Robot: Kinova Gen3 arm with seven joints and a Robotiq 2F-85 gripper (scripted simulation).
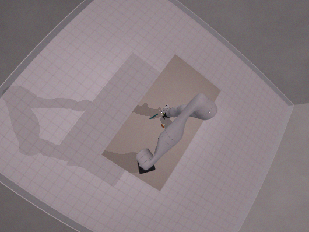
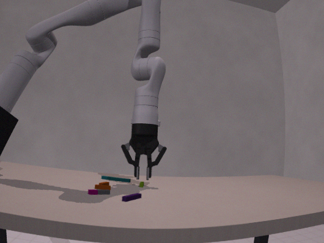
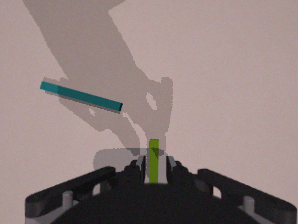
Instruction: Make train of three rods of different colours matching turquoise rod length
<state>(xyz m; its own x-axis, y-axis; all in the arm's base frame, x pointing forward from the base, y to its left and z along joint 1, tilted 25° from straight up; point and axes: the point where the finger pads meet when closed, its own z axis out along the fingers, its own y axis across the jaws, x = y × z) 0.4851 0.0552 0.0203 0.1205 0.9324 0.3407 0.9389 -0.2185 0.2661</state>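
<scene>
Right now the lime rod is 30 mm below my hand. From my hand the other things lie so: grey rod: 100 mm behind, 160 mm to the right, 30 mm below; purple rod: 40 mm behind, 200 mm to the right, 30 mm below; turquoise rod: 80 mm behind, 90 mm to the left, 30 mm below.
</scene>
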